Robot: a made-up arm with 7 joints. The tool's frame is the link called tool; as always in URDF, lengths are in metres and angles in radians.
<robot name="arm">
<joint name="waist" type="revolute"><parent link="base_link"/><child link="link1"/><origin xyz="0.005 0.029 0.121" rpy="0 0 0"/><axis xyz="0.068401 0.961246 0.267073"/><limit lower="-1.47" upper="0.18"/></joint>
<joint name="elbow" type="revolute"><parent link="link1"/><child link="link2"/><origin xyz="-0.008 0.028 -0.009" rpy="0 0 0"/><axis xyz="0.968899 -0.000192 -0.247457"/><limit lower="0.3" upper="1.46"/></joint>
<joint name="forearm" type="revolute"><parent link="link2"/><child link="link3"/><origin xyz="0.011 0.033 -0.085" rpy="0 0 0"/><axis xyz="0.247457 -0.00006 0.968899"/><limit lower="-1.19" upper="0.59"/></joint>
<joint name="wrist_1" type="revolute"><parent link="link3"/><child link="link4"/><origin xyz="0.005 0.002 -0.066" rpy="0 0 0"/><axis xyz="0.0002 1 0.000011"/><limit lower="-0.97" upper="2.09"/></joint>
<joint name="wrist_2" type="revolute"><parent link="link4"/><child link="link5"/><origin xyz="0.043 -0.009 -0.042" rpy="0 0 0"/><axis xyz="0.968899 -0.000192 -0.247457"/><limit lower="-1.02" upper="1.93"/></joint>
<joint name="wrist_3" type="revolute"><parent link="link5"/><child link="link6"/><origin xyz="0.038 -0.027 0.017" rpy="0 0 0"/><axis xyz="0.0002 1 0.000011"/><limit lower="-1.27" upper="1.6"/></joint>
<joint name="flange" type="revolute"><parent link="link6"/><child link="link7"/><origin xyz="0.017 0.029 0.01" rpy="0 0 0"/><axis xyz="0.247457 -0.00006 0.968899"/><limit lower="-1.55" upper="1.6"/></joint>
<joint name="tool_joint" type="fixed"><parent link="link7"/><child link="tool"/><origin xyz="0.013 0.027 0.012" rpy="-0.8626 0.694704 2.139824"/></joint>
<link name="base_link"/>
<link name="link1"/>
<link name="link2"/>
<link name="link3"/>
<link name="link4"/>
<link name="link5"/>
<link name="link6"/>
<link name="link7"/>
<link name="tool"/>
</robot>
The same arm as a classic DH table. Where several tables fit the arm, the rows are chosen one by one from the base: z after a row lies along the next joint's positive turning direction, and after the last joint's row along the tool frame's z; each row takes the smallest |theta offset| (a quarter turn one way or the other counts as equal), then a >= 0, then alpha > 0; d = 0 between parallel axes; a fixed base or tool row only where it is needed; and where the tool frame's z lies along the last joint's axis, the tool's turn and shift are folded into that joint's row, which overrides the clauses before.
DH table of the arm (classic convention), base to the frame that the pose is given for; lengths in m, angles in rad. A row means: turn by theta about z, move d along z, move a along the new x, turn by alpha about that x. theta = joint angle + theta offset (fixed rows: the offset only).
base (fixed): theta0 -0.0710; d 0.1129; a 0.0029; alpha -1.3004
waist: theta0 -1.3111; d 0.0543; a -0.0180; alpha -1.5708
elbow: theta0 1.2915; d 0.0262; a -0.0330; alpha 1.5708
forearm: theta0 1.5708; d -0.1423; a 0.0212; alpha -1.5708
wrist_1: theta0 1.5708; d -0.0070; a 0.0301; alpha 1.5708
wrist_2: theta0 0.0000; d 0.0847; a -0.0259; alpha -1.5708
wrist_3: theta0 -1.5708; d 0.0020; a 0.0140; alpha 1.5708
flange: theta0 -1.5099; d 0.0319; a -0.0264; alpha 1.2971
tool (fixed): theta0 -2.2925; d -0.0117; a 0.0000; alpha 0.0000
Joint limits (rad, base to tool): -1.4700..0.1800 0.3000..1.4600 -1.1900..0.5900 -0.9700..2.0900 -1.0200..1.9300 -1.2700..1.6000 -1.5500..1.6000

